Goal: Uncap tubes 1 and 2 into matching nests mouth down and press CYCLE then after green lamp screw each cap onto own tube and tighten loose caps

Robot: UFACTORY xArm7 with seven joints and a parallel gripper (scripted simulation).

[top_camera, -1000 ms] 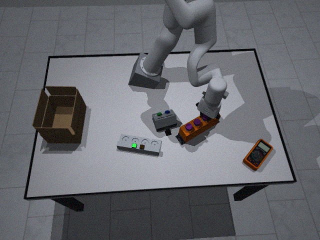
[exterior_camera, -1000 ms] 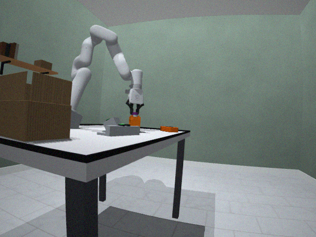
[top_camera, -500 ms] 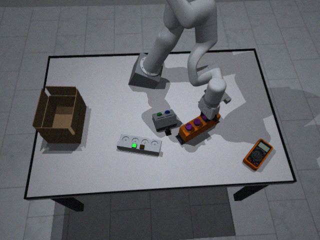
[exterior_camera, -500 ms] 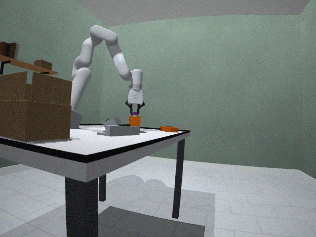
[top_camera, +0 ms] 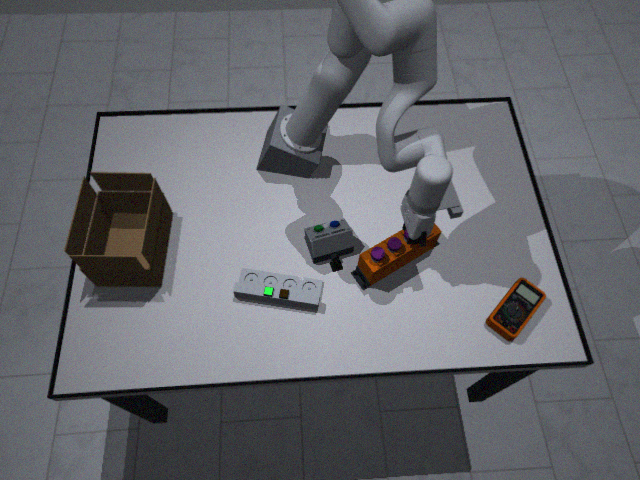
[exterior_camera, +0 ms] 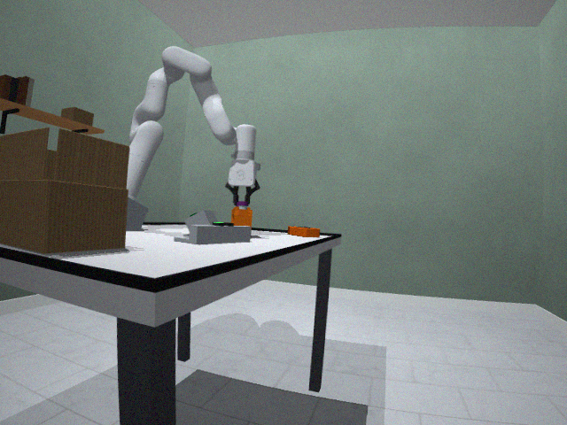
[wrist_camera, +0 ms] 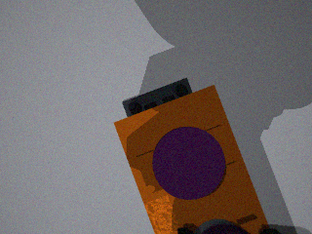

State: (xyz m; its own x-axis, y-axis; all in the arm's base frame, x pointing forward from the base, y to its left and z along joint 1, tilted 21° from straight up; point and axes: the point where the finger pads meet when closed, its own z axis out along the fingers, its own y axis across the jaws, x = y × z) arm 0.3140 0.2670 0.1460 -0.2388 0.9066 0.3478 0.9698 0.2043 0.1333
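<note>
Now: hand 1 cm above the purple cap. Also, from my hand: tube 1 (4 cm to the left, 3 cm behind, 1 cm below); blue key (19 cm to the right, 6 cm below, 5 cm behind); grey key housing (21 cm to the right, 8 cm below, 2 cm behind).
</note>
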